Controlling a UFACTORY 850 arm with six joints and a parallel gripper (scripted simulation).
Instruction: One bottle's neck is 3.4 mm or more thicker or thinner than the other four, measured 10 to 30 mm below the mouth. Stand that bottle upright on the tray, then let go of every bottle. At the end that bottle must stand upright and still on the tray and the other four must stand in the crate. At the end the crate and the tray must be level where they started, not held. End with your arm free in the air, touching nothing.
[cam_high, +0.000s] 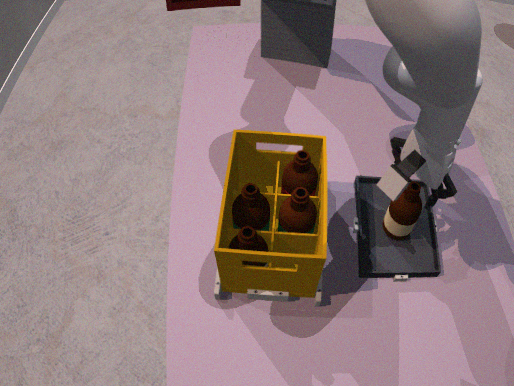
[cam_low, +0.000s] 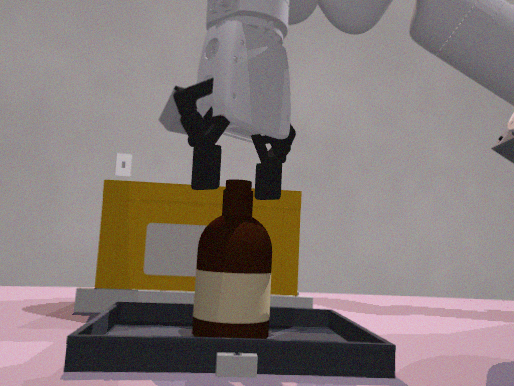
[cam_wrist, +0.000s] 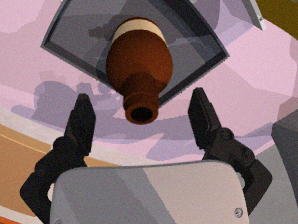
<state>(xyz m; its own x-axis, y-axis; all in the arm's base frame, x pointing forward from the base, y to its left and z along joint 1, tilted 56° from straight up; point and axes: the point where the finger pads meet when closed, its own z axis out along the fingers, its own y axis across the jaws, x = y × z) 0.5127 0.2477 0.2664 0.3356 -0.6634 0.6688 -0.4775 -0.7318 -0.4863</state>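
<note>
Right now the tray is 140 mm below my hand. Round my hand: yellow crate 280 mm to the right, 70 mm below, 10 mm behind; then bottle 220 mm to the right, 90 mm behind, 70 mm below.
</note>
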